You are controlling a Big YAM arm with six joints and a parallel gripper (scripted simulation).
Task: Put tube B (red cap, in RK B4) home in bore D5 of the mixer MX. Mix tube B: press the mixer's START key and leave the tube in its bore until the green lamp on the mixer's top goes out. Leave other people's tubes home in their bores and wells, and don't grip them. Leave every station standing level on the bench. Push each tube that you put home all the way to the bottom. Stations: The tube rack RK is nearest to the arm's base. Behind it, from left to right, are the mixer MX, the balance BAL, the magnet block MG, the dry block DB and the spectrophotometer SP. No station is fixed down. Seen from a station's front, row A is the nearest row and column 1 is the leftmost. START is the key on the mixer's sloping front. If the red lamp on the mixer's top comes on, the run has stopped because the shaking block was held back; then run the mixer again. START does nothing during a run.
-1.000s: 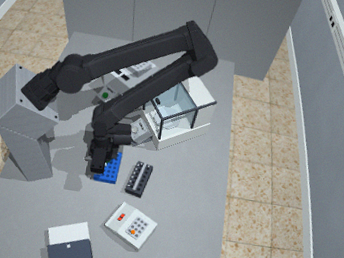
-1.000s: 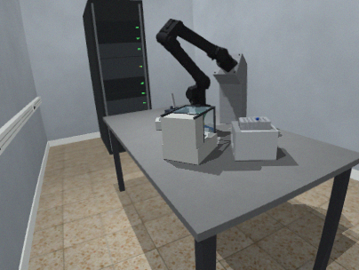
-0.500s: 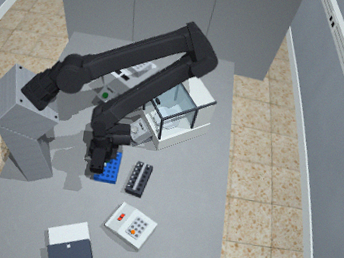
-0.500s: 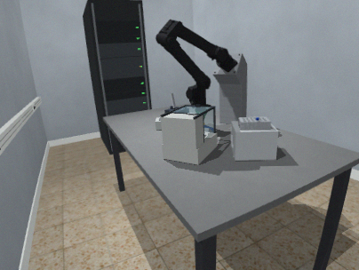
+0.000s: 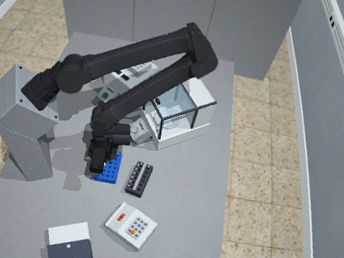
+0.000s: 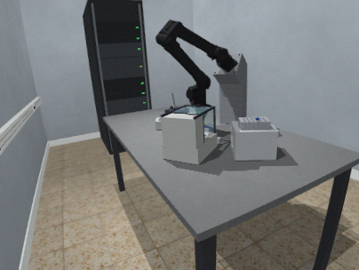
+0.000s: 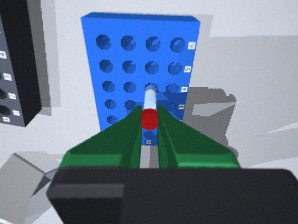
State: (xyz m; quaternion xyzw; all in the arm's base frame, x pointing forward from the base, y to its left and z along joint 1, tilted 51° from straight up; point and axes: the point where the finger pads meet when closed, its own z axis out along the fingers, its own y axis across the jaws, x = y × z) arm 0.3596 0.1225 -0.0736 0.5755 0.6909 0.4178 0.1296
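The yellow-capped tube lies 4 cm below my hand, 2 cm to the left of it and 1 cm behind it. Also, from my hand: black magnet block 14 cm ahead, 5 cm below, 3 cm to the left; blue tube rack RK 6 cm below, 1 cm to the left; dry block 21 cm ahead, 15 cm to the right, 4 cm below.
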